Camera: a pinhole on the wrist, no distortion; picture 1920 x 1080 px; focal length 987.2 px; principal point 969.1 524.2 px. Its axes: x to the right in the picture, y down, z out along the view. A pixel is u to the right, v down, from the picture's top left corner.
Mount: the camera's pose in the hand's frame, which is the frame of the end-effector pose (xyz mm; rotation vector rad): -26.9 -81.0 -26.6 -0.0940 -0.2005 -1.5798
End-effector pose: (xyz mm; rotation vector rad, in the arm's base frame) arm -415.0 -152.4 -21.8 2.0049 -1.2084 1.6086
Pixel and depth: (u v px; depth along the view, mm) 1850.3 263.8 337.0
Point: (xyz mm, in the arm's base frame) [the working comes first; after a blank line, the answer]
In the camera's frame: 300.8 -88.9 337.0

50.2 -144.4 -186.6
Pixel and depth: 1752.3 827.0 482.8
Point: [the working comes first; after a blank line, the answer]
In the camera's frame: 383.0 148.1 482.8

210.7 -324.0 -24.9
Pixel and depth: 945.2 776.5 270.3
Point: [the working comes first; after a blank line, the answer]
In the camera's frame: -6.5 69.1 270.3

-237.3 -312.3 -72.5
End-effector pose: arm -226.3 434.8 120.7 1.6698 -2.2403 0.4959
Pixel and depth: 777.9 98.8 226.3
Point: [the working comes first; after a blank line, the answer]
In the camera's frame: -43.8 -97.5 226.3

-199.1 473.9 -101.6
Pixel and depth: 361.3 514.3 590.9
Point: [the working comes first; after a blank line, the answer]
In the camera's frame: -363.8 -5.9 590.9

-596.7 375.6 -377.2
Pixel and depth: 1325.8 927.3 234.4
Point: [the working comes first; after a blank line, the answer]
In the camera's frame: 84.7 95.7 234.4

-132.0 258.4 -47.2
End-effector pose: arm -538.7 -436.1 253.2 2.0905 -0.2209 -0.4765
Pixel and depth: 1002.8 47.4 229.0
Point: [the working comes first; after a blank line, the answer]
In the camera's frame: 7.8 -110.6 229.0

-758.7 -508.7 161.6
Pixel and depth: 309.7 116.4 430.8
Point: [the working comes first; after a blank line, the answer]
In the camera's frame: -287.8 -178.0 430.8

-874.1 -766.5 391.3
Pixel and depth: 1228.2 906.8 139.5
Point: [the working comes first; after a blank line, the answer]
In the camera's frame: 36.6 54.1 139.5

-576.4 -486.3 114.4
